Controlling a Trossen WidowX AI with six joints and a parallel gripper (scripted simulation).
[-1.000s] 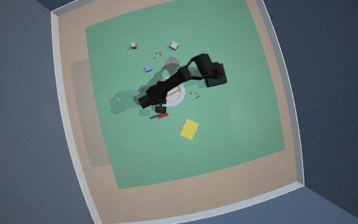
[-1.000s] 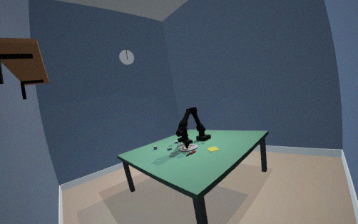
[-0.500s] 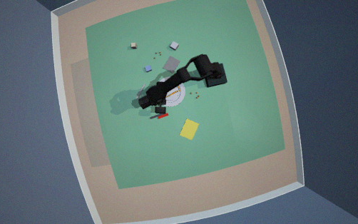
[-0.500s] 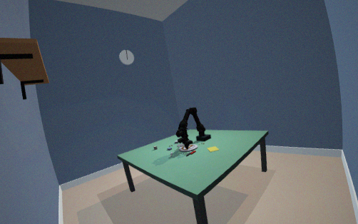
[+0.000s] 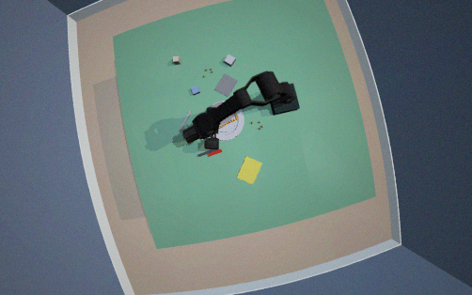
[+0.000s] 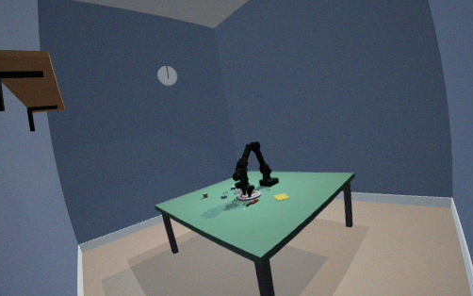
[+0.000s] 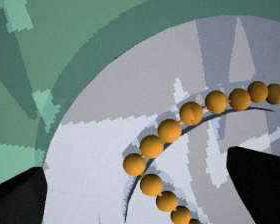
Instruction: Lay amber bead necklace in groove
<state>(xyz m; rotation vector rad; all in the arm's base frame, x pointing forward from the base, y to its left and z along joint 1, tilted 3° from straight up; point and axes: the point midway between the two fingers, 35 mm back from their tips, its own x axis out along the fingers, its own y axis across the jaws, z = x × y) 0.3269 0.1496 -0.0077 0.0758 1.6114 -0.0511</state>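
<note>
Now: the round grey bead board 5 cm to the right of my gripper tip, 4 cm behind it and 1 cm below it. Round my gripper tip: grey rod (16 cm ahead, 6 cm to the right, 2 cm below); blue block (21 cm to the right, 10 cm ahead, 1 cm below); red-handled tool (11 cm to the left, 2 cm ahead, 1 cm below).
</note>
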